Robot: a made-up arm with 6 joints. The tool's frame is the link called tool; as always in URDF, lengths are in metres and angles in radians. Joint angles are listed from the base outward. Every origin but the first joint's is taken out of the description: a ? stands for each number. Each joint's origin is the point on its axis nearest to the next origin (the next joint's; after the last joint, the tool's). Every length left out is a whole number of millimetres.
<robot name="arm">
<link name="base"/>
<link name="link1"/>
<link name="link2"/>
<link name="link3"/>
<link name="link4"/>
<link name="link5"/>
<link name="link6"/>
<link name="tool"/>
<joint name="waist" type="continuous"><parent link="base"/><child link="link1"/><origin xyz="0.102 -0.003 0.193" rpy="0.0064 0.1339 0.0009"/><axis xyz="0 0 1"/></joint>
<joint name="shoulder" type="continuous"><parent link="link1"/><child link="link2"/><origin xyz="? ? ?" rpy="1.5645 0 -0.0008"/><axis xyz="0 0 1"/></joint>
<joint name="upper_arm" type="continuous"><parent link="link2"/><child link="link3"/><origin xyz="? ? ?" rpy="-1.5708 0 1.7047"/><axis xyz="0 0 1"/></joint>
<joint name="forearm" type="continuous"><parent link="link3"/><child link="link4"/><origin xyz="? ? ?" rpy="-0.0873 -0.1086 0.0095"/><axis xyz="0 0 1"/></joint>
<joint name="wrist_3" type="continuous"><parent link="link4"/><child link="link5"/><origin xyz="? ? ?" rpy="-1.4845 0.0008 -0.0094"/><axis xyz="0 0 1"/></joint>
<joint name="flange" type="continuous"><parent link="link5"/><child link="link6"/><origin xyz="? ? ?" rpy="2.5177 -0.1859 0.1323"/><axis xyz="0 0 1"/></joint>
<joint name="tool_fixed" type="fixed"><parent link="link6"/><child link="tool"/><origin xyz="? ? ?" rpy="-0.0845 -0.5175 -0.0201"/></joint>
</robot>
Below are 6 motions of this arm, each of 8 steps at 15 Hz.
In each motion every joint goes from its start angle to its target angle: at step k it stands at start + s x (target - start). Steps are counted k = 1, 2, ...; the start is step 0. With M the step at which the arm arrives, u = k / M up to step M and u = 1 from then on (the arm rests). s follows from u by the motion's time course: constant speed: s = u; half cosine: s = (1 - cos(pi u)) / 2; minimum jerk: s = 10 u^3 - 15 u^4 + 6 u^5.
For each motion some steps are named. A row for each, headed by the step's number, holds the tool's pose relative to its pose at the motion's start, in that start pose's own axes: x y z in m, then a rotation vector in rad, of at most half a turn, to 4 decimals.
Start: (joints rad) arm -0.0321 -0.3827 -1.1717 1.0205 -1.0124 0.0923
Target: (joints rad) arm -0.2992 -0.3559 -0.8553 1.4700 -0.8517 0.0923
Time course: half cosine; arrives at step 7
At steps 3, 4, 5, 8:
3: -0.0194 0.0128 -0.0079 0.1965 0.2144 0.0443
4: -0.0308 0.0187 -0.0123 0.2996 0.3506 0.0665
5: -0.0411 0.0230 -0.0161 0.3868 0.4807 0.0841
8: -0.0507 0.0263 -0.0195 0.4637 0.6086 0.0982

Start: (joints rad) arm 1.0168 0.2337 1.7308 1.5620 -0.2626 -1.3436
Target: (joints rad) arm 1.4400 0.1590 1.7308 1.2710 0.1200 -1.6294
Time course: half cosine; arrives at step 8
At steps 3, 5, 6, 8:
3: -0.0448 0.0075 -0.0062 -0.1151 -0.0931 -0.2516
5: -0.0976 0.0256 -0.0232 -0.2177 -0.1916 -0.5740
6: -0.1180 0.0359 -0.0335 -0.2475 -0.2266 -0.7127
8: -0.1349 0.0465 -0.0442 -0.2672 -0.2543 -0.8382

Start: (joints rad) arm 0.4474 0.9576 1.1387 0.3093 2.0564 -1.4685
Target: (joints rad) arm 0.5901 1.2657 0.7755 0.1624 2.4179 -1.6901
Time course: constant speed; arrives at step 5
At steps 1, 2, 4, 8:
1: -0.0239 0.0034 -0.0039 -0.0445 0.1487 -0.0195
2: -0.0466 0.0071 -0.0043 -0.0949 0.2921 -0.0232
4: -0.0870 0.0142 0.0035 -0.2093 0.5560 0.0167
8: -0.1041 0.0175 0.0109 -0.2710 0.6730 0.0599

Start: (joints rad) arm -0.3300 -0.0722 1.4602 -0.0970 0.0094 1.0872
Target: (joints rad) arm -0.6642 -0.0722 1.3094 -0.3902 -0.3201 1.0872
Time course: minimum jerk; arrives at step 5
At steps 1, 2, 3, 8:
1: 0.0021 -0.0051 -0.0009 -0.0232 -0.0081 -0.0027
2: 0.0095 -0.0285 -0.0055 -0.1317 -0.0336 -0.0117
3: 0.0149 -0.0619 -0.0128 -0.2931 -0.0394 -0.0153
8: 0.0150 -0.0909 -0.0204 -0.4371 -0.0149 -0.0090

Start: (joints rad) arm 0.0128 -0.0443 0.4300 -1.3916 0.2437 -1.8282
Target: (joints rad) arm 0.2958 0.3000 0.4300 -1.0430 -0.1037 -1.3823
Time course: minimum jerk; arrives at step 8
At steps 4, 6, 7, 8:
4: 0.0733 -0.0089 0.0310 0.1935 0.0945 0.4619
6: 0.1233 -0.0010 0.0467 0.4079 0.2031 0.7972
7: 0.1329 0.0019 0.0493 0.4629 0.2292 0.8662
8: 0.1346 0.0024 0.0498 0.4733 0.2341 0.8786

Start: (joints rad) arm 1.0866 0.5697 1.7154 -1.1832 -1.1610 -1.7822
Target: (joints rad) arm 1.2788 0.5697 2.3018 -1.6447 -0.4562 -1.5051
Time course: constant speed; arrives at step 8
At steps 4, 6, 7, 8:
4: 0.0064 0.0084 0.0280 -0.2042 0.0979 -0.0573
6: 0.0116 0.0122 0.0405 -0.3055 0.1601 -0.0785
7: 0.0146 0.0139 0.0464 -0.3558 0.1941 -0.0874
8: 0.0178 0.0154 0.0520 -0.4056 0.2300 -0.0952

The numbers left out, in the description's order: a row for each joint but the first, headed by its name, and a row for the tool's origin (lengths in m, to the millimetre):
shoulder: 0.092 0.071 0
upper_arm: -0.283 -0.009 0
forearm: 0.02 0.012 0
wrist_3: -0.085 0.071 0
flange: 0.024 -0.038 0
tool: 0.05 -0.075 0

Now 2 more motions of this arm.
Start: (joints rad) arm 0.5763 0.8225 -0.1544 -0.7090 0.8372 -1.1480
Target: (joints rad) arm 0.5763 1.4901 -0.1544 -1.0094 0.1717 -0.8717
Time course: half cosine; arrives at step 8
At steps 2, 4, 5, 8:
2: 0.0145 -0.0142 -0.0067 0.1802 0.0049 0.1300
4: 0.0497 -0.0400 -0.0206 0.6259 0.0196 0.4077
5: 0.0687 -0.0507 -0.0259 0.8734 0.0287 0.5327
8: 0.1002 -0.0663 -0.0313 1.2803 0.0445 0.6877

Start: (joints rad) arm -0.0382 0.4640 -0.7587 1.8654 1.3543 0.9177
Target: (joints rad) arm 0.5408 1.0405 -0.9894 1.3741 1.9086 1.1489
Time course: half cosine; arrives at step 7
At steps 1, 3, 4, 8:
1: -0.0001 -0.0003 -0.0059 0.0202 -0.0539 0.0046
3: 0.0100 0.0022 -0.0430 0.2109 -0.4168 0.0567
4: 0.0255 0.0098 -0.0619 0.3803 -0.6429 0.1133
8: 0.0621 0.0377 -0.0771 0.7417 -1.0007 0.2645

